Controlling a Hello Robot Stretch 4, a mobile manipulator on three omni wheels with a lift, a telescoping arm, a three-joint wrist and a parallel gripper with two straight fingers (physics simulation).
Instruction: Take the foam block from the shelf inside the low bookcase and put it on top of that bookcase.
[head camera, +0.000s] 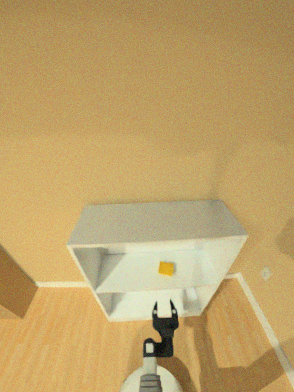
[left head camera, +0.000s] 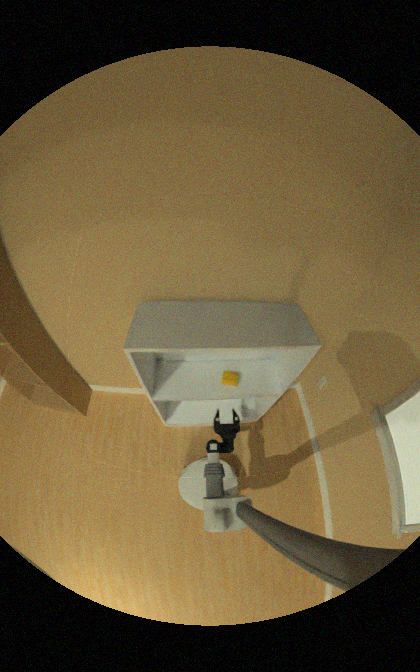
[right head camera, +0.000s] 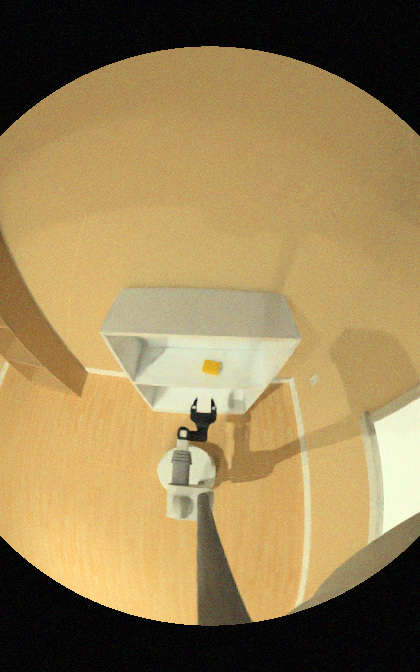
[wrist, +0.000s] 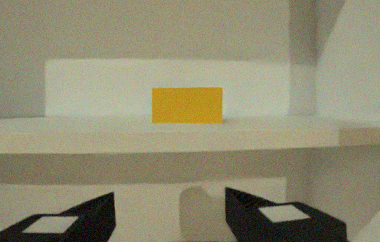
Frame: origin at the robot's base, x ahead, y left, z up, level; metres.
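Seen in the pictures: gripper, fingertip midpoint: (head camera: 163, 300) (wrist: 170, 207).
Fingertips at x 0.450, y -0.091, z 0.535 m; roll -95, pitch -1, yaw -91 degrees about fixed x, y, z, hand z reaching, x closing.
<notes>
A point is followed by its place in that frame.
A yellow-orange foam block (head camera: 166, 268) {x 0.604, y -0.121, z 0.630 m} (left head camera: 230, 378) (right head camera: 211, 367) (wrist: 187, 105) {x 0.586, y -0.115, z 0.607 m} lies on the inner shelf (head camera: 130, 275) {x 0.587, y 0.114, z 0.585 m} (left head camera: 190, 387) (right head camera: 170, 372) (wrist: 100, 141) {x 0.499, y -0.029, z 0.576 m} of the low white bookcase (head camera: 155, 222) {x 0.613, y -0.043, z 1.033 m} (left head camera: 220, 325) (right head camera: 200, 312), a little right of the middle. My gripper (head camera: 164, 302) {x 0.450, y -0.091, z 0.535 m} (left head camera: 226, 412) (right head camera: 203, 400) (wrist: 170, 207) {x 0.450, y -0.091, z 0.535 m} is open, with nothing between its fingers. It is in front of the bookcase, apart from the block. In the wrist view the fingertips show below the shelf's front edge, and the block shows above and between them.
A brown wooden cabinet (head camera: 12, 285) {x 0.628, y 1.139, z 0.307 m} (left head camera: 45, 345) (right head camera: 40, 330) stands at the left. The wall (head camera: 150, 125) {x 0.814, y -0.027, z 1.436 m} is behind the bookcase. The bookcase's side panel (head camera: 220, 270) {x 0.542, y -0.435, z 0.687 m} bounds the shelf on the right. A bright window (left head camera: 407, 450) (right head camera: 400, 460) is at the far right.
</notes>
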